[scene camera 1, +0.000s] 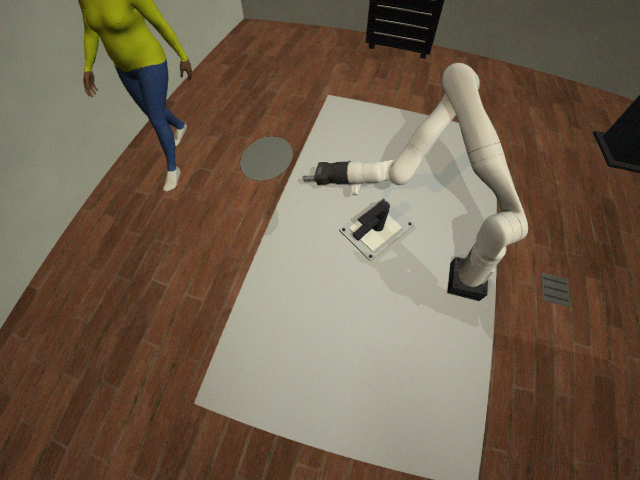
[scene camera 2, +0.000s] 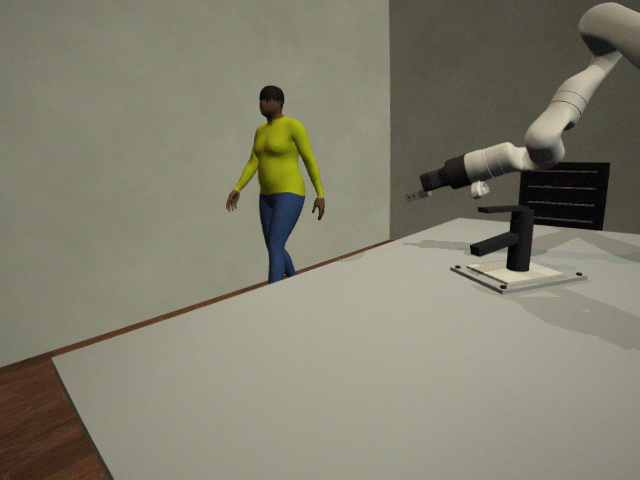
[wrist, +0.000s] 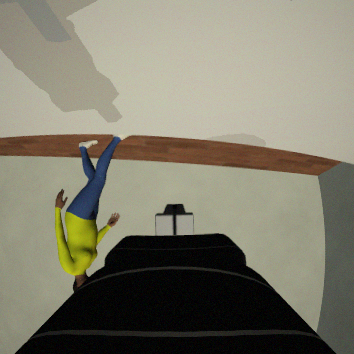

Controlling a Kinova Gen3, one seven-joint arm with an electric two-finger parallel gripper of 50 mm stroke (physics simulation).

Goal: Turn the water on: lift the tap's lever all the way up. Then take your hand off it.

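A black tap stands upright on a plate. Its flat lever lies about level over the top of the body, above the spout, and points the same way. My gripper is shut and empty. It is apart from the tap, beyond the lever's free end and off to one side in scene camera 1, and slightly higher than the lever in scene camera 2. The tap does not show in the wrist view.
The pale base plate has dark bolts at its corners and rests on the light table. A person in a yellow top is beyond the table's edge. A black drawer cabinet stands behind.
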